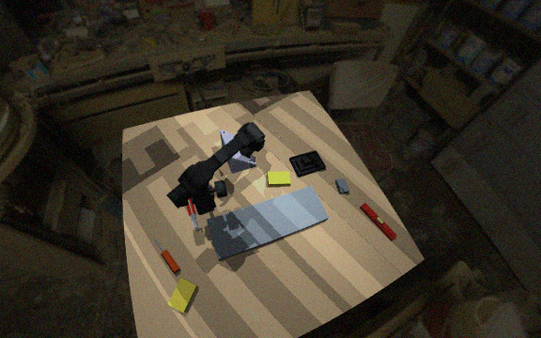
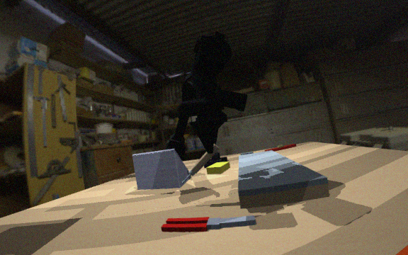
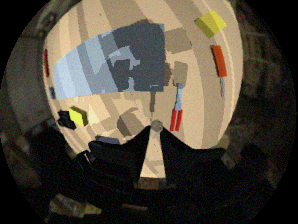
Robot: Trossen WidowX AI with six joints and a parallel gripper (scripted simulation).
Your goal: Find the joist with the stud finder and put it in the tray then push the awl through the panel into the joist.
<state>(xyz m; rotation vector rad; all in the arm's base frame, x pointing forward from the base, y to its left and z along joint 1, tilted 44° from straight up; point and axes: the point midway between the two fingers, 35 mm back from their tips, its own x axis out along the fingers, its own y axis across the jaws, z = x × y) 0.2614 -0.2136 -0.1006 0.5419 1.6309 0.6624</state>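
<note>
My gripper tip is now 4 cm past the awl and 3 cm above it. From my gripper tip the other things lie so: stud finder 14 cm behind, 56 cm to the left, 7 cm below; small grey block 4 cm ahead, 67 cm to the left, 11 cm below; black tray 14 cm behind, 55 cm to the left, 11 cm below.
</note>
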